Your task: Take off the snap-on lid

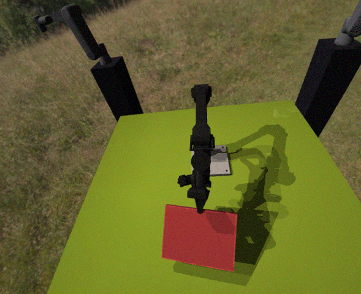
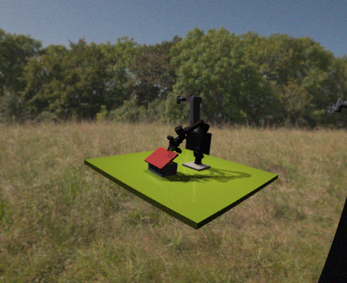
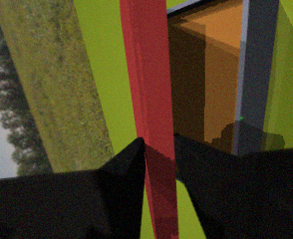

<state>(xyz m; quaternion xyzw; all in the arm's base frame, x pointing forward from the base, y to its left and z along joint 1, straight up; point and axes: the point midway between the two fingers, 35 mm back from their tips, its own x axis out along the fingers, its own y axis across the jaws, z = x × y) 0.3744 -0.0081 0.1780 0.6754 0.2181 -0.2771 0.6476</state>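
Now: the red lid 7 cm ahead of my gripper tip, 4 cm below it and 1 cm to the right of it. Round my gripper tip: blue-grey storage box (12 cm below, 5 cm ahead).
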